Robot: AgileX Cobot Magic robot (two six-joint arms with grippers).
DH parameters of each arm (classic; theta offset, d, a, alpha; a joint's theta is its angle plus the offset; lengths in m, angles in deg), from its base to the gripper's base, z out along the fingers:
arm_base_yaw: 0 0.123 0 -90
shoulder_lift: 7.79 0 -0.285 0
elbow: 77.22 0 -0.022 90
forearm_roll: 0 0.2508 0 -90
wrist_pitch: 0 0 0.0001 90
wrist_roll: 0 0.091 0 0
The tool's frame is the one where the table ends.
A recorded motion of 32 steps. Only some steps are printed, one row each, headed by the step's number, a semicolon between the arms.
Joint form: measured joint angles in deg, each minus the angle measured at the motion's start. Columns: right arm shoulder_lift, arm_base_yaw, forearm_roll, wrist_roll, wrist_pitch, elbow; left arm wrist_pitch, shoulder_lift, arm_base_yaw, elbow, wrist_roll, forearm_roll.
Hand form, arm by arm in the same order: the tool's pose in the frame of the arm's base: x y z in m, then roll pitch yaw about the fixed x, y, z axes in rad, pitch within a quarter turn. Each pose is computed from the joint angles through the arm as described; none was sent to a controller.
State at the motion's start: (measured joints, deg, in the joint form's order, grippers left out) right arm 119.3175 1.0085 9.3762 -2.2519 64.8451 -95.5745; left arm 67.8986 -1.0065 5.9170 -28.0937 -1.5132 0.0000
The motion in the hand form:
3: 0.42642 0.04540 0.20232 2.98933 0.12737 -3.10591; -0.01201 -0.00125 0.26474 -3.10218 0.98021 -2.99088
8: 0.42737 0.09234 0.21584 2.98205 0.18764 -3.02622; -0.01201 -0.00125 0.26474 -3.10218 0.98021 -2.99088
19: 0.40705 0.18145 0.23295 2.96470 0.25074 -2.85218; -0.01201 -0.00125 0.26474 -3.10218 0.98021 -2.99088
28: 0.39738 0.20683 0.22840 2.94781 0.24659 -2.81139; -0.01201 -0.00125 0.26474 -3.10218 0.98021 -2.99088
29: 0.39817 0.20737 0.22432 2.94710 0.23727 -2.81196; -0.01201 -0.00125 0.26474 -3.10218 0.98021 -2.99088
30: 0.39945 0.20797 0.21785 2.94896 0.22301 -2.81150; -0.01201 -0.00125 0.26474 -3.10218 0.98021 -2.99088
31: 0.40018 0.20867 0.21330 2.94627 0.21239 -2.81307; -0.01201 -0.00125 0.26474 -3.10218 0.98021 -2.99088
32: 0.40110 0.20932 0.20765 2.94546 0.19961 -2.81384; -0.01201 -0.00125 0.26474 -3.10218 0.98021 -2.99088
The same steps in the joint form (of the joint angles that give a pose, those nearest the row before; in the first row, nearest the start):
3: 0.00 3.28 0.00 0.39 -0.68 -0.25; 0.00 0.00 0.00 0.00 0.00 0.00
8: 0.00 9.44 0.03 1.82 -1.44 -3.17; 0.00 0.00 0.00 0.00 0.00 0.00
19: 0.00 21.25 0.37 3.37 -1.76 -6.77; 0.00 0.00 0.00 0.00 0.00 0.00
28: 0.67 24.58 1.24 3.87 -2.34 -6.82; 0.00 0.00 0.00 0.00 0.00 0.00
29: 1.19 24.58 1.34 3.87 -2.34 -6.82; 0.00 0.00 0.00 0.00 0.00 0.00
30: 2.02 24.58 1.34 3.87 -2.34 -6.82; 0.00 0.00 0.00 0.00 0.00 0.00
31: 2.60 24.58 1.56 3.87 -2.34 -6.82; 0.00 0.00 0.00 0.00 0.00 0.00
32: 3.33 24.58 1.70 3.87 -2.34 -6.82; 0.00 0.00 0.00 0.00 0.00 0.00

